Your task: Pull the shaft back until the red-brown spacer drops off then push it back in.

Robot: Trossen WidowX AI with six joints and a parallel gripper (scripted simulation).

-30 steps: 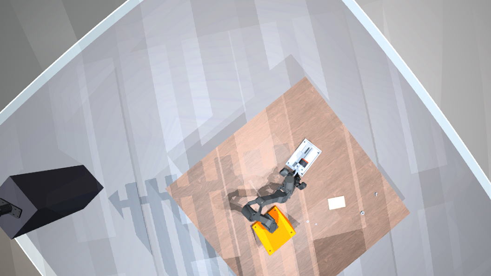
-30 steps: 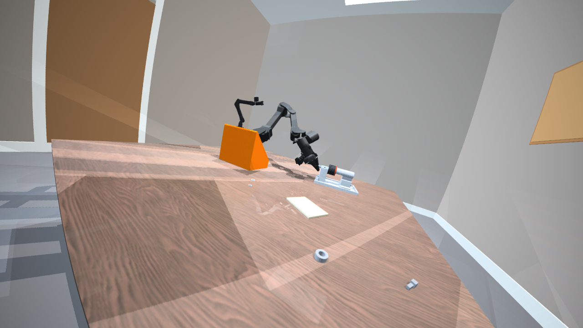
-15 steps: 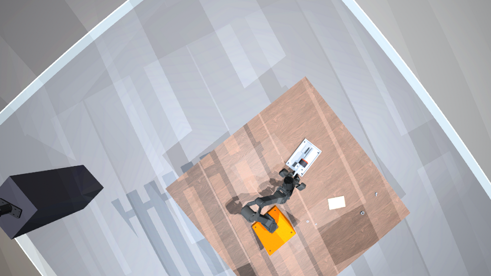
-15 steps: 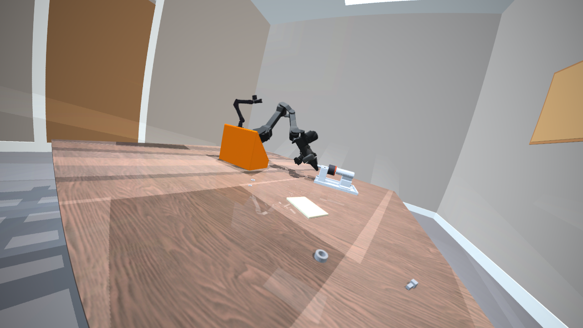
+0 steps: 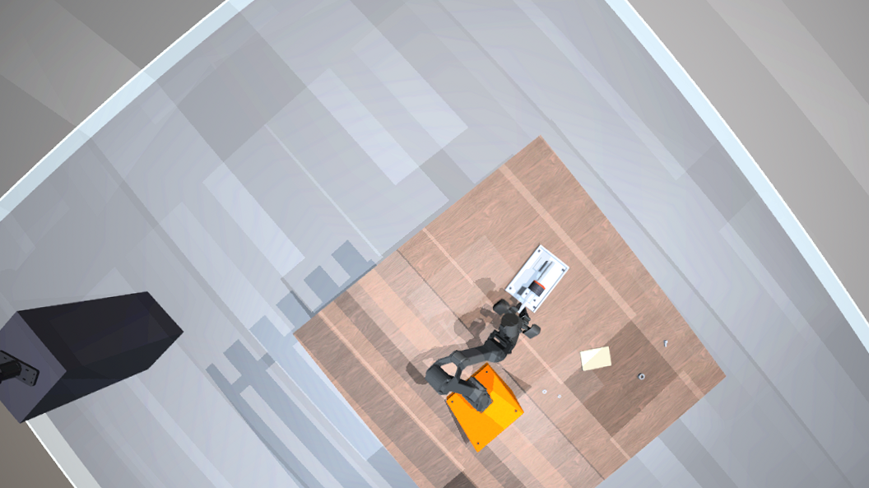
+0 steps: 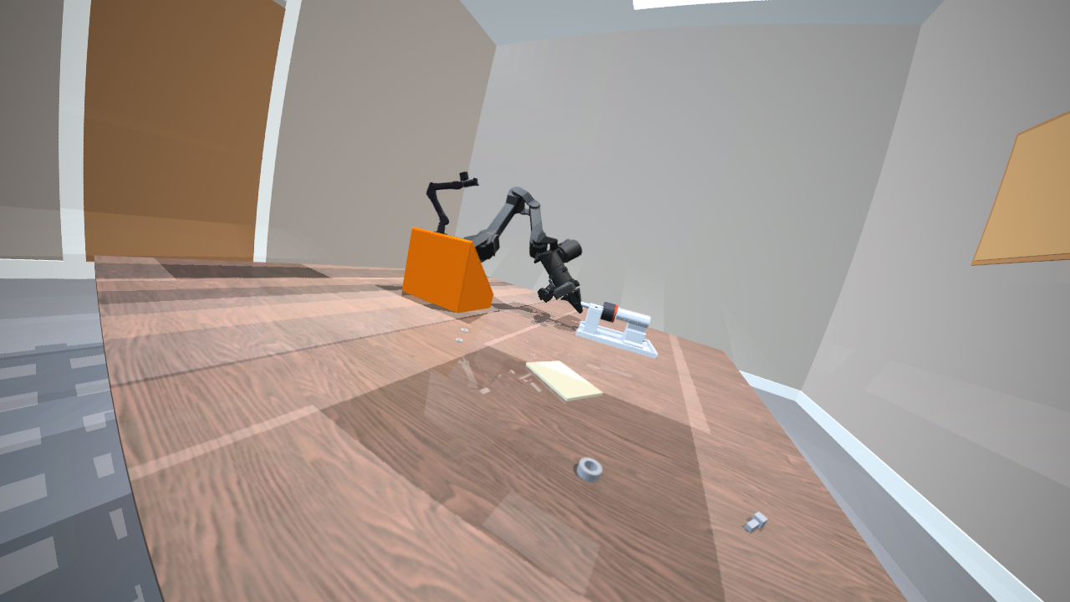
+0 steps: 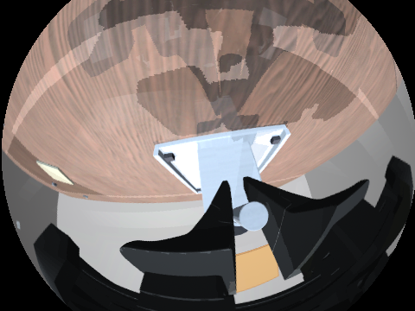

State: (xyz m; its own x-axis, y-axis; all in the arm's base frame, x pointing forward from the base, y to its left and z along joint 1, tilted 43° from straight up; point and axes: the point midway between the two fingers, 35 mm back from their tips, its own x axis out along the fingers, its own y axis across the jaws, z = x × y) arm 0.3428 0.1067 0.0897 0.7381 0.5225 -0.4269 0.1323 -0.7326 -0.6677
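The shaft is 30 mm ahead of my gripper tip and 20 mm above it. From my gripper tip the other things lie so: small grey part (320 mm ahead, 560 mm to the right, 50 mm below); red-brown spacer (100 mm ahead, 10 mm to the left, 20 mm above); cream flat plate (60 mm ahead, 390 mm to the right, 50 mm below).
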